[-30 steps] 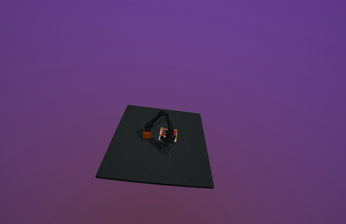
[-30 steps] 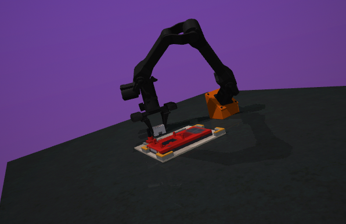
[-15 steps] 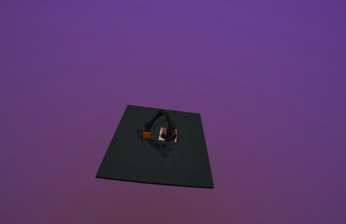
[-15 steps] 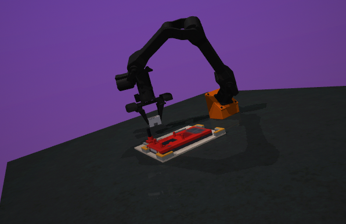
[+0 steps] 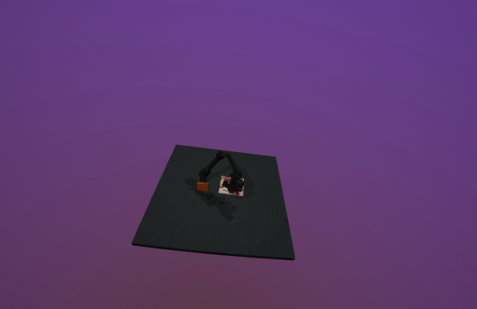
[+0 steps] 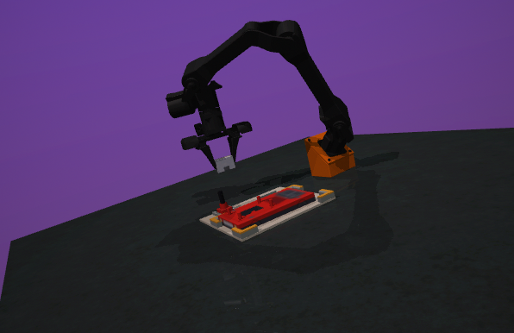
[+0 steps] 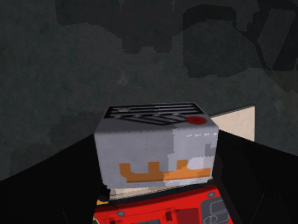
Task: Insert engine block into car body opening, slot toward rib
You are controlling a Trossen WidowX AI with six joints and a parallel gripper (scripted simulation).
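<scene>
Right now my gripper tip is 6 cm short of the dark upright peg, 8 cm to the right of it and 7 cm above it. Also, from my gripper tip: engine block right at my gripper tip; cream base plate 18 cm to the left, 9 cm below.
</scene>
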